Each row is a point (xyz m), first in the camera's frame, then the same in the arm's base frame.
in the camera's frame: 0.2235 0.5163 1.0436
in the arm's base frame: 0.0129 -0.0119 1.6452
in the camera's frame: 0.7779 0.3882 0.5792
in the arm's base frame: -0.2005 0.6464 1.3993
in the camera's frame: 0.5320 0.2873 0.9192
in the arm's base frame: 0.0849 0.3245 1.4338
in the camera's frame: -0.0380 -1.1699 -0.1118
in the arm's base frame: -0.1917 0.0794 -0.4033
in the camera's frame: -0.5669 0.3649 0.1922
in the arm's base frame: -0.7987 -0.5530 0.9965
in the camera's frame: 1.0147 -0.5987 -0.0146
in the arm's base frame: -0.1687 1.0554 0.2973
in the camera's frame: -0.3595 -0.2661 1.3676
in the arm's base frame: 0.5484 -0.6361 1.0282
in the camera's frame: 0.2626 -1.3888 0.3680
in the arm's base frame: 0.3846 0.2530 -0.3243
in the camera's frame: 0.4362 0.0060 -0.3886
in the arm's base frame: -0.9032 0.5752 0.5622
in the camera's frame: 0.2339 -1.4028 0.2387
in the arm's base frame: 0.2761 0.2589 -0.4013
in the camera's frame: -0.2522 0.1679 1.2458
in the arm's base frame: 0.2550 -0.5135 1.3652
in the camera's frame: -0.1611 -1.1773 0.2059
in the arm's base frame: 0.0548 -0.1208 -0.2794
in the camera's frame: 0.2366 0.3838 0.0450
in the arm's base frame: -0.7638 0.2605 1.0643
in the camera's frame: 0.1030 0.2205 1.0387
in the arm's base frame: 0.1286 -0.1187 1.3673
